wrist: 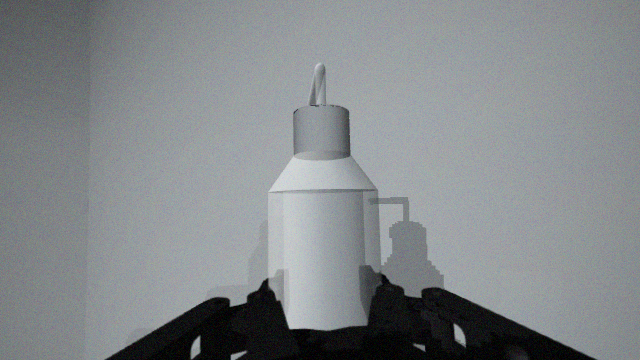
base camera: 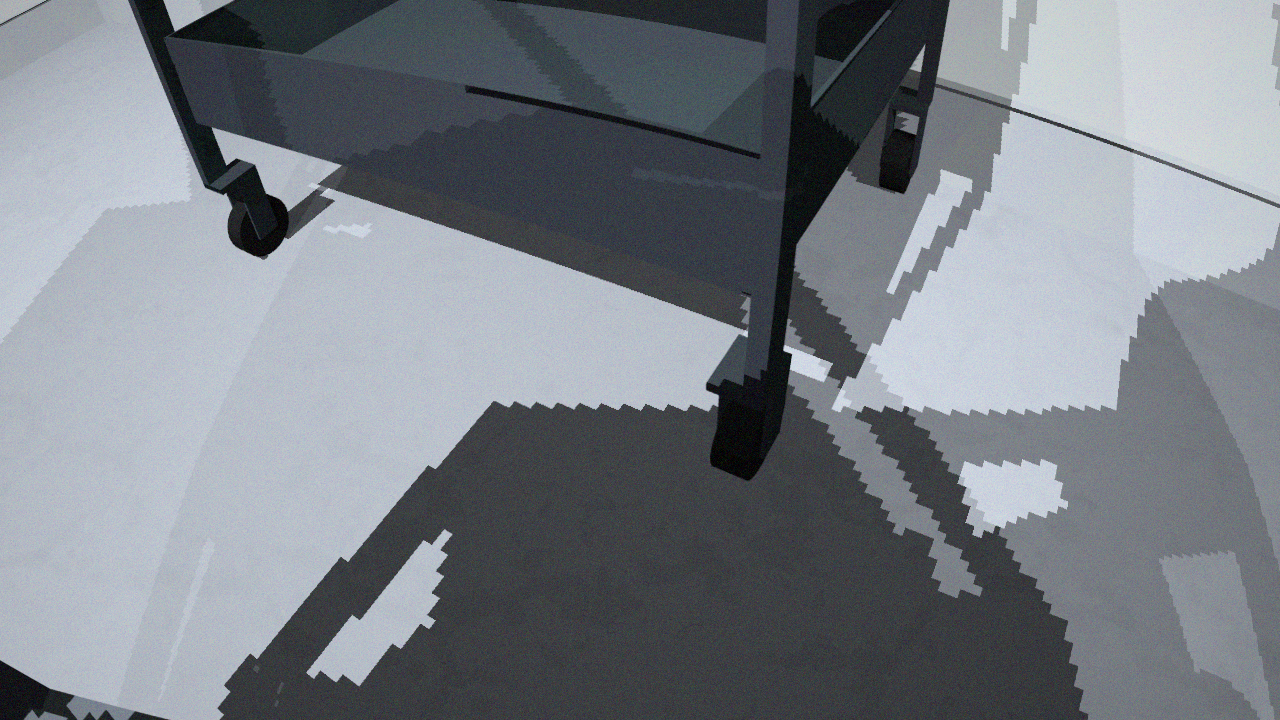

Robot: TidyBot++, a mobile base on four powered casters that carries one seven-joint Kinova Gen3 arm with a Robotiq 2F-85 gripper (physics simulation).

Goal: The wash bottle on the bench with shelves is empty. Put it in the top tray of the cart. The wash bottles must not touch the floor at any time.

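Places are measured from the arm's base along level axes (x ahead, y left, z up), in metres.
Pixels of known places: gripper, fingertip midpoint: (wrist: 324,283).
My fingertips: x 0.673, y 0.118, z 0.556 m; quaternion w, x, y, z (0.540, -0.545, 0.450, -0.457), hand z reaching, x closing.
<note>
Ahead of a thing's pixels: the offset from my fingertips to its top centre. "spot": to the spot under its first point. Level surfaces: height alone.
A white wash bottle @[0.011 m back, 0.000 m left, 0.131 m up] (wrist: 323,235) with a grey cap and a bent spout stands upright between the fingers in the wrist view. My gripper (wrist: 324,283) is shut on its lower body, one finger on each side. The dark cart (base camera: 537,134) stands ahead in the base camera view, where its lower tray, posts and casters show. The cart's top tray does not show in either view, so the height of the bottle over it cannot be told.
A plain grey wall (wrist: 500,150) is behind the bottle, with a shadow of a bottle on it. The cart's near caster @[spot: 0.335 m back, 0.153 m right, 0.909 m down] (base camera: 744,434) and left caster @[spot: 0.139 m back, 0.210 m left, 0.919 m down] (base camera: 257,225) stand on the floor @[0.952 m down] (base camera: 402,313). A wall meets the floor behind the cart at the right.
</note>
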